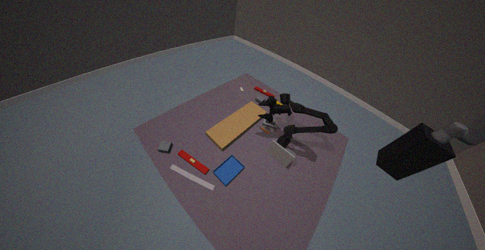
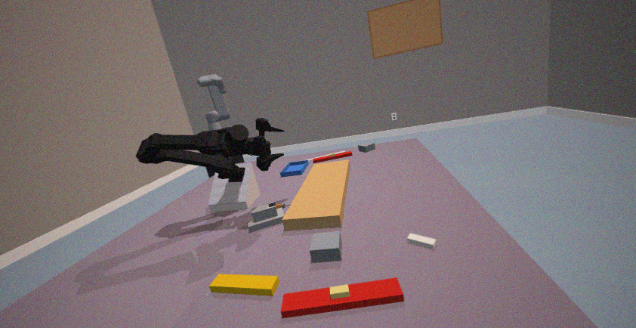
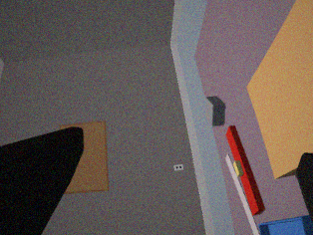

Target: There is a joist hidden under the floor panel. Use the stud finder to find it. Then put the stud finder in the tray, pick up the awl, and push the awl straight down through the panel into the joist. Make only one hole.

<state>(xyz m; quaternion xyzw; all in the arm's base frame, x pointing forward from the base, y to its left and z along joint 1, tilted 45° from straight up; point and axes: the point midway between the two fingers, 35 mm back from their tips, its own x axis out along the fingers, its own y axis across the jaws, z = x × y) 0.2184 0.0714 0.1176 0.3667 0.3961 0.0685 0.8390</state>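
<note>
Now: the stud finder 190 mm below my gripper tip, 170 mm to the right of it and 40 mm behind it. The rest, counted from my gripper tip: yellow block (440 mm to the right, 220 mm below, 30 mm ahead); then awl (230 mm below, 80 mm to the right, 40 mm behind); then blue tray (340 mm to the left, 220 mm below, 120 mm behind).
</note>
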